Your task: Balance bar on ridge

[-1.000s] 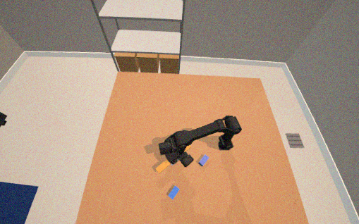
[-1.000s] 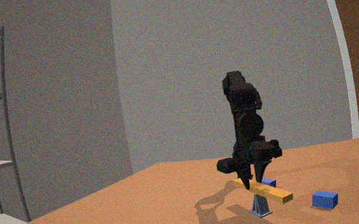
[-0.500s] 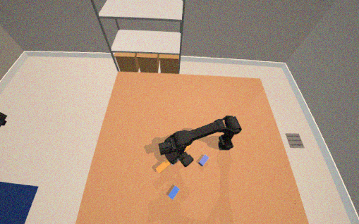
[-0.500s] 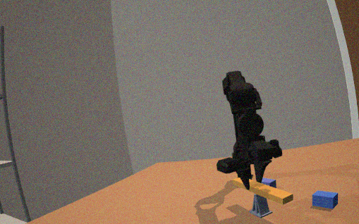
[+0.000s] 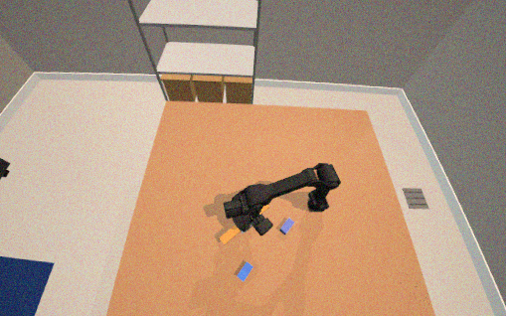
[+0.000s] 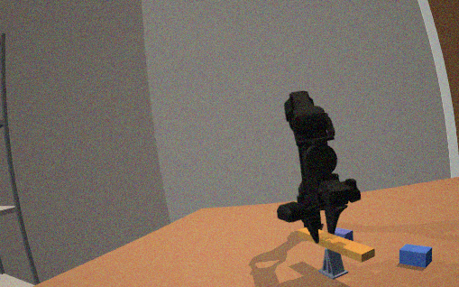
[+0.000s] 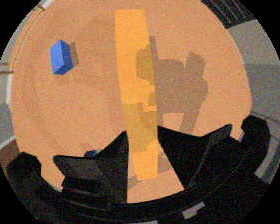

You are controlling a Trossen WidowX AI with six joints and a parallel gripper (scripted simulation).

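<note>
The long orange bar lies 20 mm ahead of my gripper tip and 20 mm to the left of it. Also, from my gripper tip: blue block: 20 mm ahead, 210 mm to the left, 60 mm below.
</note>
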